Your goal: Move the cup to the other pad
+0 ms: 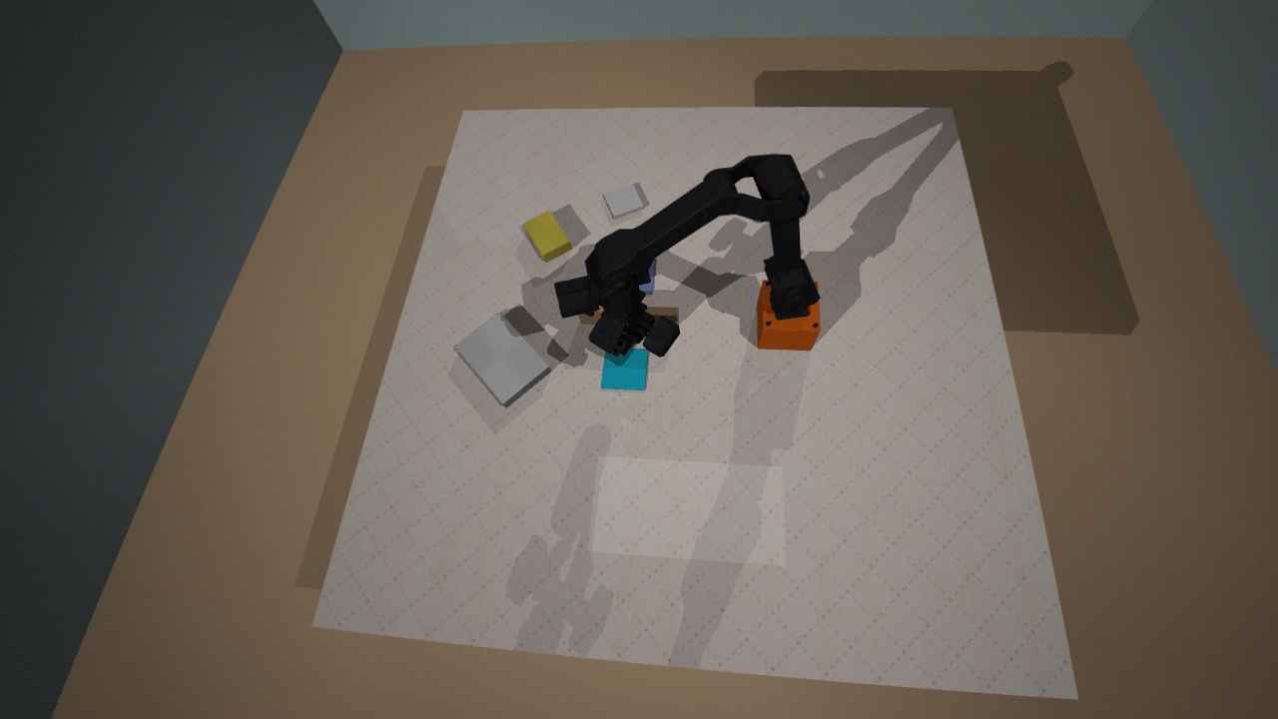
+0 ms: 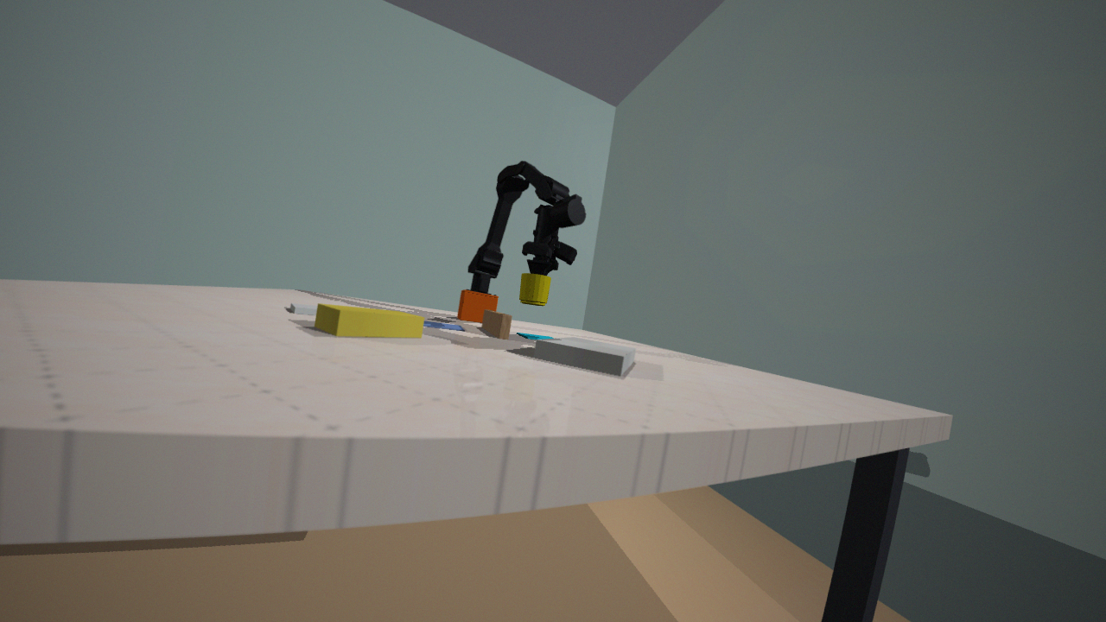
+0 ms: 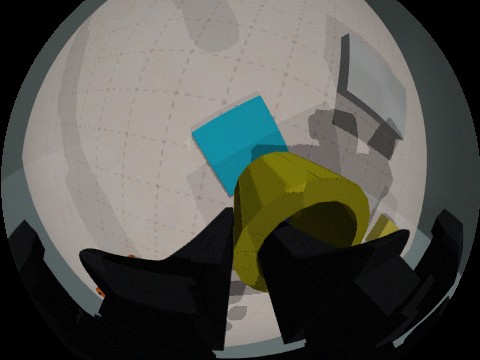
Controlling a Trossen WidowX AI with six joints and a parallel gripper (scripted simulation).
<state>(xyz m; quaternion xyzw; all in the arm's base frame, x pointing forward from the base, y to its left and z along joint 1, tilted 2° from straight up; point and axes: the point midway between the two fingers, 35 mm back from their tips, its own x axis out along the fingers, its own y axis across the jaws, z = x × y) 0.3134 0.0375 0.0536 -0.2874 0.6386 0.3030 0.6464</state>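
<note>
My gripper tip is now 3 cm short of the teal pad, 1 cm to the right of it and 12 cm above it. From my gripper tip the other things lie so: grey block 28 cm ahead, 4 cm to the right, 10 cm below; then wooden bar 10 cm to the right, 10 cm below; then cup 2 cm ahead, 2 cm to the right.
</note>
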